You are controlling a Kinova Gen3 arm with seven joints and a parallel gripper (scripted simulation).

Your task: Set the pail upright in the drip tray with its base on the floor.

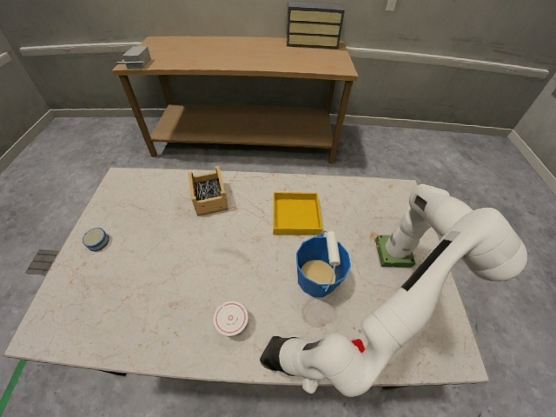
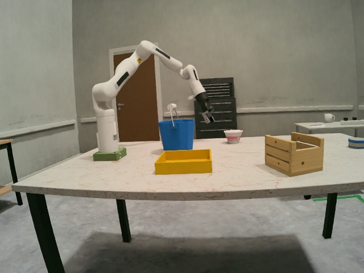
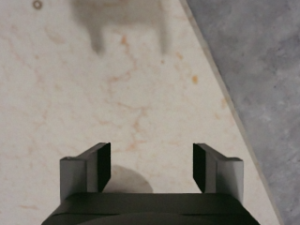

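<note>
Now: hand 18 cm past the pail handle, 29 cm to the left of it and 7 cm below it. Round my hand: red square piece (26 cm behind, 2 cm to the right, 11 cm below); blue pail (17 cm behind, 29 cm to the right); white round container (13 cm ahead, 12 cm to the right, 9 cm below).
</note>
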